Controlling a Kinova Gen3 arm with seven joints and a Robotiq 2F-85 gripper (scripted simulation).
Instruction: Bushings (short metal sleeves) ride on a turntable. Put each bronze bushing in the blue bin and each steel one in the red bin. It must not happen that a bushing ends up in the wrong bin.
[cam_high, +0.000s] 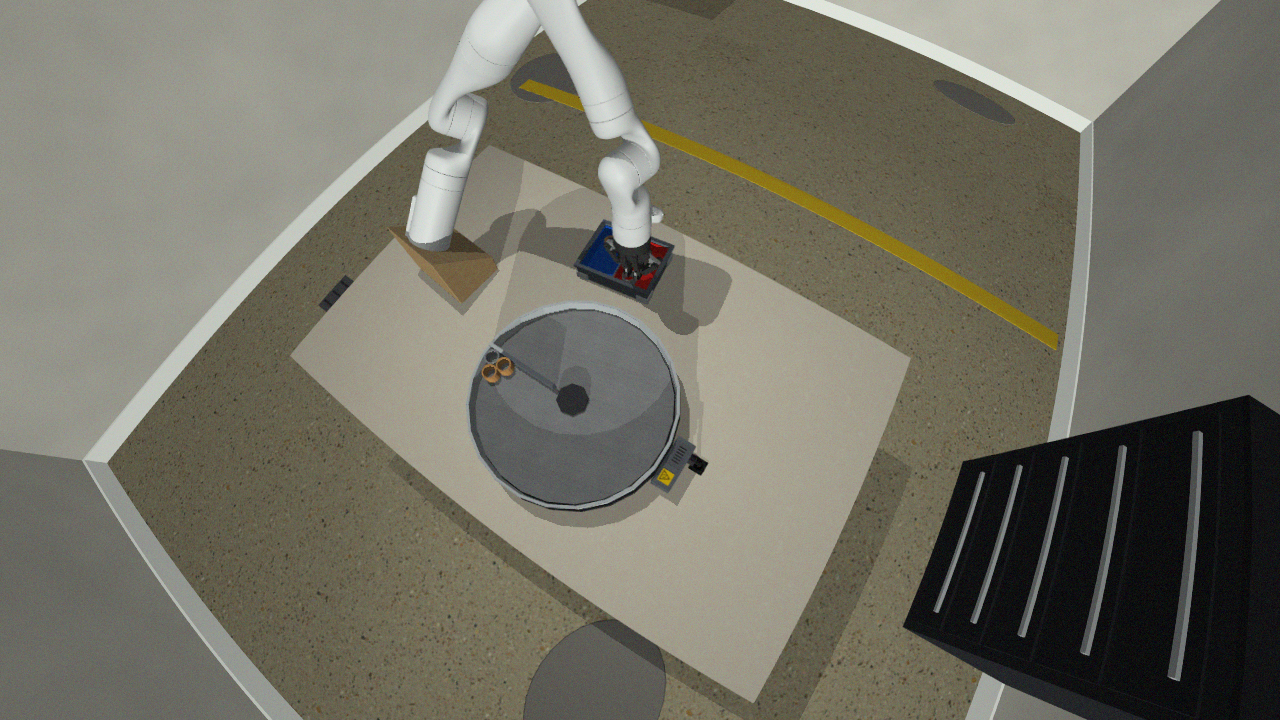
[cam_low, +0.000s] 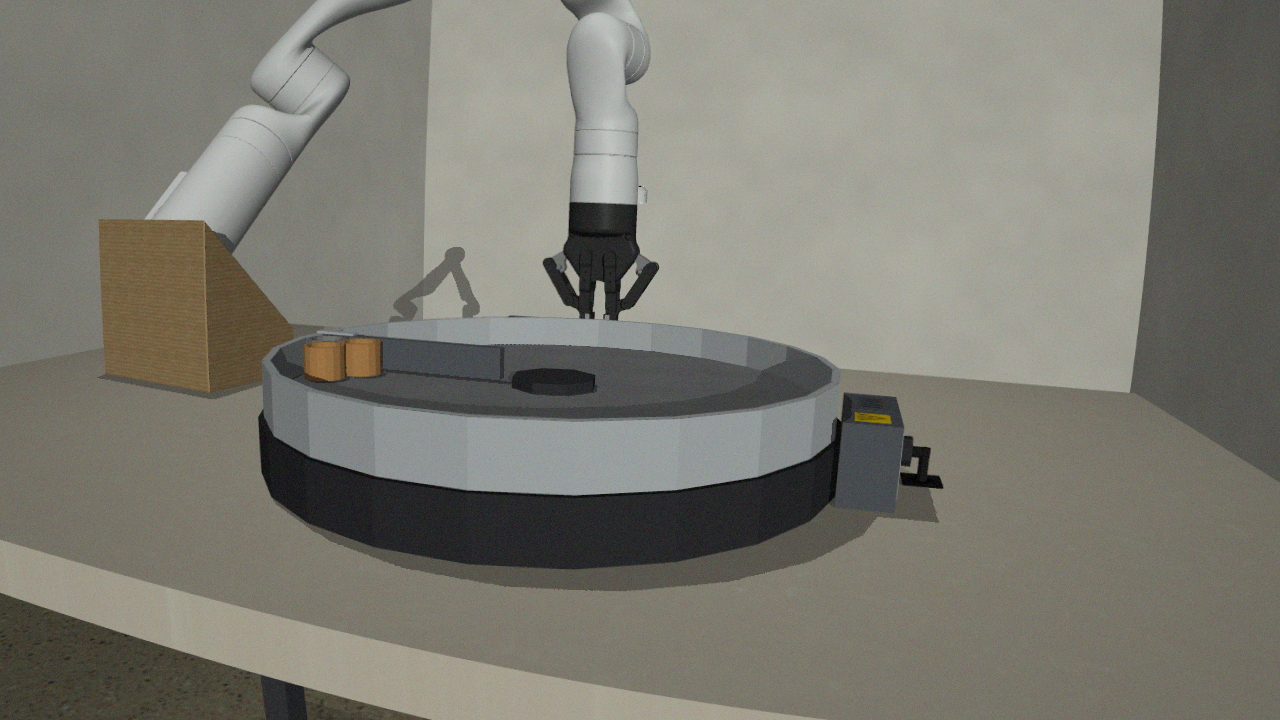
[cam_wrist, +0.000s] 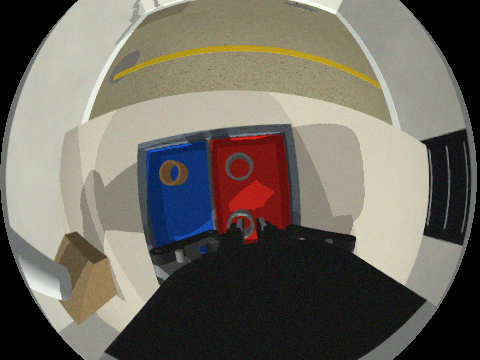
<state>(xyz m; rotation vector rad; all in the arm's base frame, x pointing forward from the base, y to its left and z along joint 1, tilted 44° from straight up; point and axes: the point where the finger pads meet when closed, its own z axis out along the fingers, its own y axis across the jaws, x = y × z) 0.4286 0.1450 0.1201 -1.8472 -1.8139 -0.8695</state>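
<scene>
The grey turntable lies 32 cm to the right of my hand and 4 cm ahead of it.
</scene>
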